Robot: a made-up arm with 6 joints. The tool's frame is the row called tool.
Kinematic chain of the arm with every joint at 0, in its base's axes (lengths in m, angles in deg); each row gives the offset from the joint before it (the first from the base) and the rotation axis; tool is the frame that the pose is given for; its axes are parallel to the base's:
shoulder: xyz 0 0 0.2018 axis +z
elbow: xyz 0 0.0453 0 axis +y
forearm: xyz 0 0 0.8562 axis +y
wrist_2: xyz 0 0 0.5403 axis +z
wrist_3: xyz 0 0 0 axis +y
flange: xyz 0 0 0.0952 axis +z
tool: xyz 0 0 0
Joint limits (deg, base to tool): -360..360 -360..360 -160..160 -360..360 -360..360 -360..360
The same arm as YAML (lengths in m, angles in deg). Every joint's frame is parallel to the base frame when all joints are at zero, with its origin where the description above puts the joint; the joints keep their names.
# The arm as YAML. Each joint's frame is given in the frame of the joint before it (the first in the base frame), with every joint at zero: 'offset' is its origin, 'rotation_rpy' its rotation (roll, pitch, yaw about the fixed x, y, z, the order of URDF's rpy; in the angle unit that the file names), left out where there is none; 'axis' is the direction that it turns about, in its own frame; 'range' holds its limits. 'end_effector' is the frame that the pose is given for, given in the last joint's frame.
length_unit: m
angle_unit: deg
chain:
  - id: shoulder
    offset: [0.0, 0.0, 0.2018]
    axis: "+z"
    range: [-360.0, 360.0]
  - id: elbow
    offset: [0.0, 0.0453, 0.0]
    axis: "+y"
    range: [-360.0, 360.0]
  - id: forearm
    offset: [0.0, 0.0, 0.8562]
    axis: "+y"
    range: [-160.0, 160.0]
  - id: wrist_2
    offset: [0.0, 0.0, 0.5403]
    axis: "+z"
    range: [-360.0, 360.0]
  - id: wrist_3
    offset: [0.0, 0.0, 0.0]
    axis: "+y"
    range: [-360.0, 360.0]
  - id: flange
    offset: [0.0, 0.0, 0.0952]
    axis: "+z"
    range: [-360.0, 360.0]
end_effector:
  offset: [0.0, 0.0, 0.0]

